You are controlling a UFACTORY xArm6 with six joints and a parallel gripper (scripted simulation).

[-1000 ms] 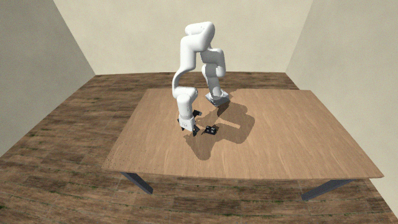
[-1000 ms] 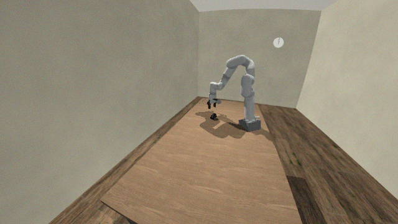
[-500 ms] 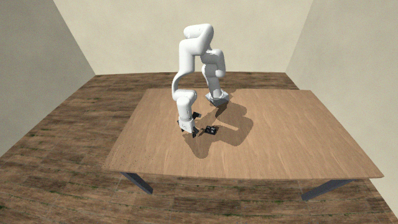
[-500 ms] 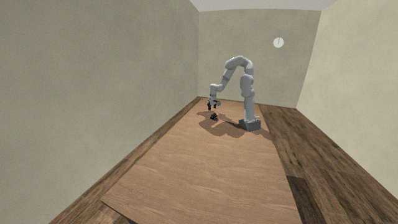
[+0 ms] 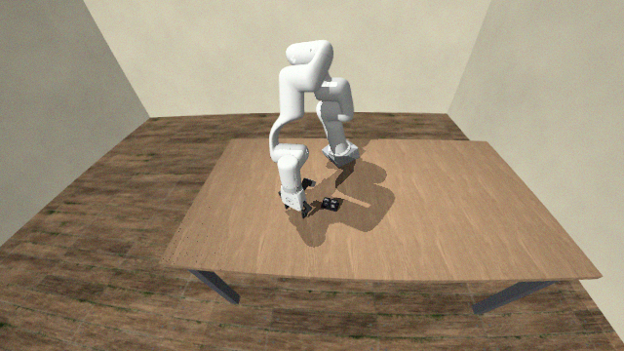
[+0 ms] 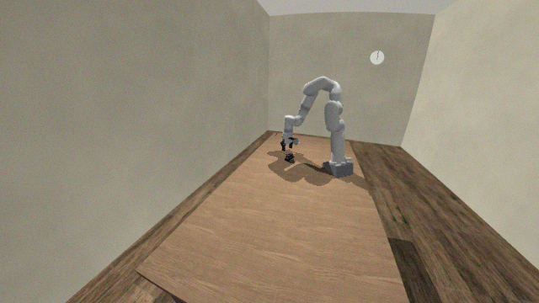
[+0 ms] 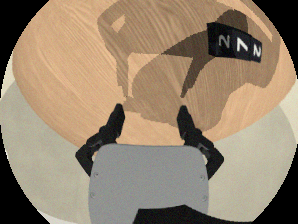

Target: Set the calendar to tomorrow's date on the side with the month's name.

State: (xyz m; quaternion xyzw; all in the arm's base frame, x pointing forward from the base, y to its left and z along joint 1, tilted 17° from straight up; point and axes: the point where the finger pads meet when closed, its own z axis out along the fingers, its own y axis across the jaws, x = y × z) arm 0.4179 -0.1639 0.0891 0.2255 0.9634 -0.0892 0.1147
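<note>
Right now my hand is 5 cm past the calendar cube and 16 cm to the right of it.
</note>
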